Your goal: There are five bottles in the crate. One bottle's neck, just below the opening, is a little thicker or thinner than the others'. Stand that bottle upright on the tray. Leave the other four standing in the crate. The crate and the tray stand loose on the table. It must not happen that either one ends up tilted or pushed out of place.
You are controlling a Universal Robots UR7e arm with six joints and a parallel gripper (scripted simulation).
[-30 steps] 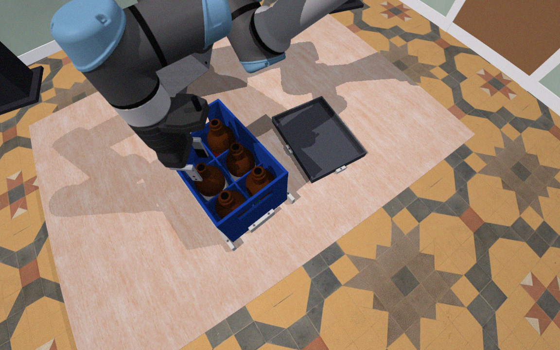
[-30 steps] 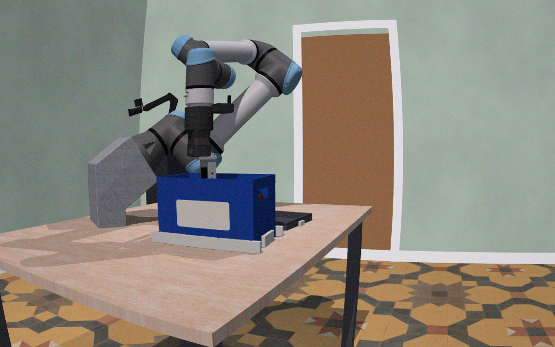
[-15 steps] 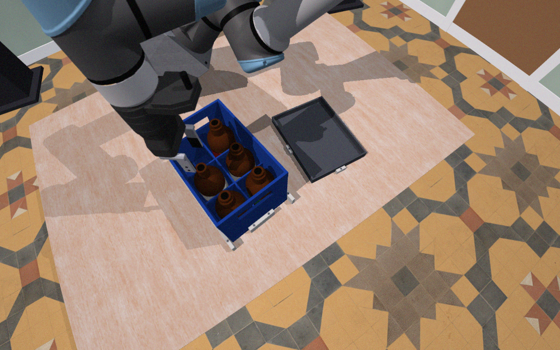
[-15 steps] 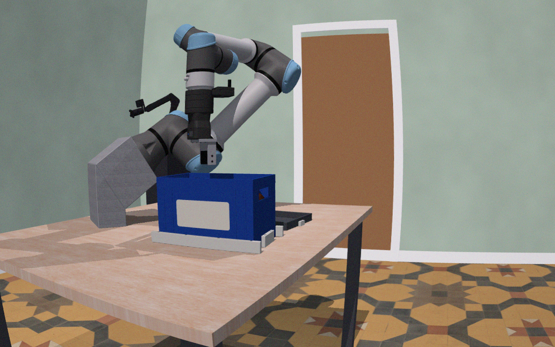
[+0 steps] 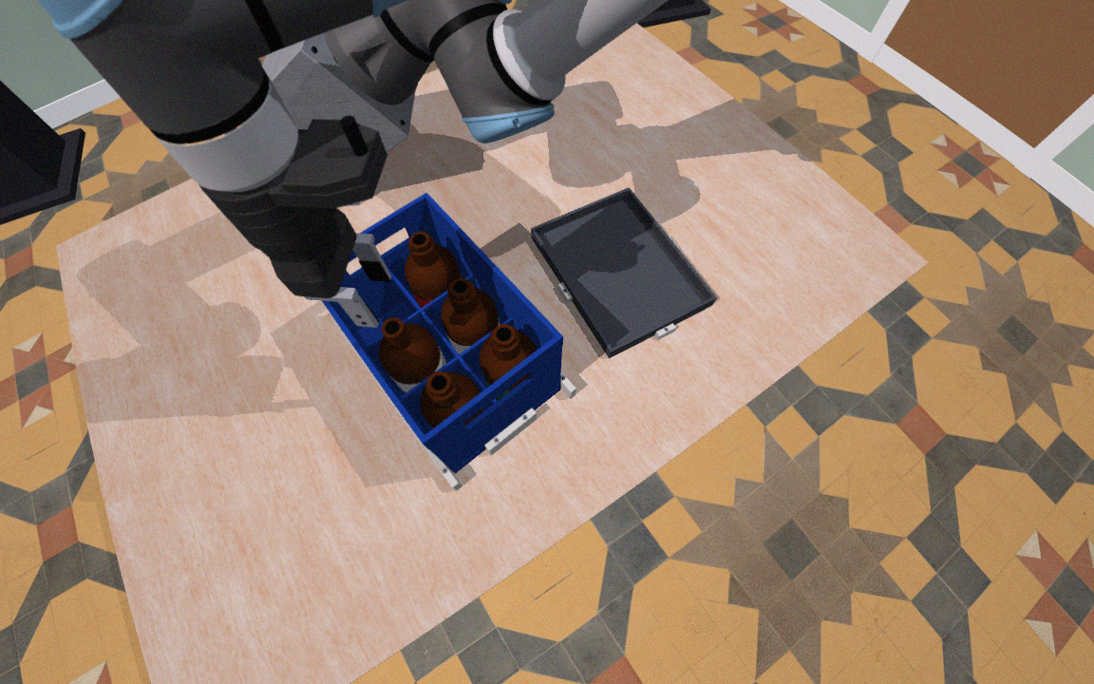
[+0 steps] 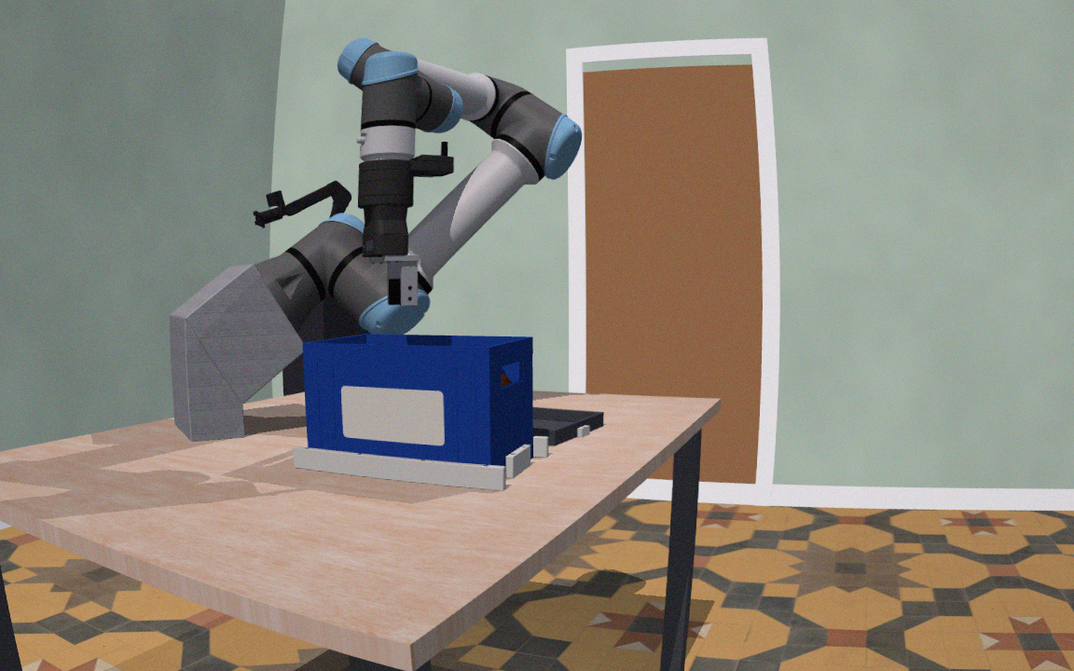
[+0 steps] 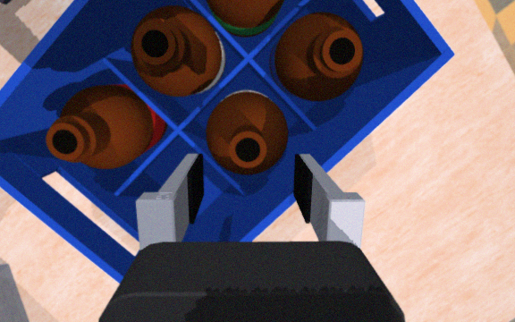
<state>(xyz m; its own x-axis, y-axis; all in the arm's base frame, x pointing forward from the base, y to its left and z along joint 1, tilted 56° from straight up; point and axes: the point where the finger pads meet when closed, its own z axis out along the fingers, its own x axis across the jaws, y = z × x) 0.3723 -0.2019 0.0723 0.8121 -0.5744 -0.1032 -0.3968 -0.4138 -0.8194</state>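
Right now my hand is 16 cm above the blue crate, 4 cm to the right of it and 1 cm past it. Round my hand: glass bottle: 15 cm below, 11 cm behind, 6 cm to the left; dark tray: 34 cm to the left, 23 cm below, 7 cm behind.
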